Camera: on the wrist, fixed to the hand. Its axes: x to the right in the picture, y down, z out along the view.
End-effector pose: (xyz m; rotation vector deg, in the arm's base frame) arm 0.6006 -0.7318 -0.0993 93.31 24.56 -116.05
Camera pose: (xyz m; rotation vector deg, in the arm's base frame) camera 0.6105 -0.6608 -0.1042 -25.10 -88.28 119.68
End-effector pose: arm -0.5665 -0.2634 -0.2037 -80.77 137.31 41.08
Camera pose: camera -0.5143 -0.3031 -0.1742 -132.15 28.01 36.57
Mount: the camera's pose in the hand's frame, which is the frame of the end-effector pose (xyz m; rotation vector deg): -0.0100 -0.0533 -0.0472 -14.00 -20.19 -88.77
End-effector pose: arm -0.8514 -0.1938 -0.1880 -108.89 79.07 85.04
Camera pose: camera -0.7809 -0.2004 -0.1755 -103.21 -29.71 55.44
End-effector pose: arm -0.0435 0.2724 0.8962 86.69 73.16 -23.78
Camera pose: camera -0.1096 0.3008 0.8959 -2.43 108.13 -76.83
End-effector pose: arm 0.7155 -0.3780 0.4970 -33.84 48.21 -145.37
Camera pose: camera 0.6873 -0.3119 0.4936 73.25 -18.28 98.87
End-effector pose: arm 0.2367 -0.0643 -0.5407 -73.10 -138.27 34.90
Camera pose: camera 0.2281 -0.0896 -0.4740 50.09 -162.76 1.33
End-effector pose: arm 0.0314 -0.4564 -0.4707 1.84 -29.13 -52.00
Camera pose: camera 0.0072 -0.4907 -0.5290 2.45 -38.30 -144.30
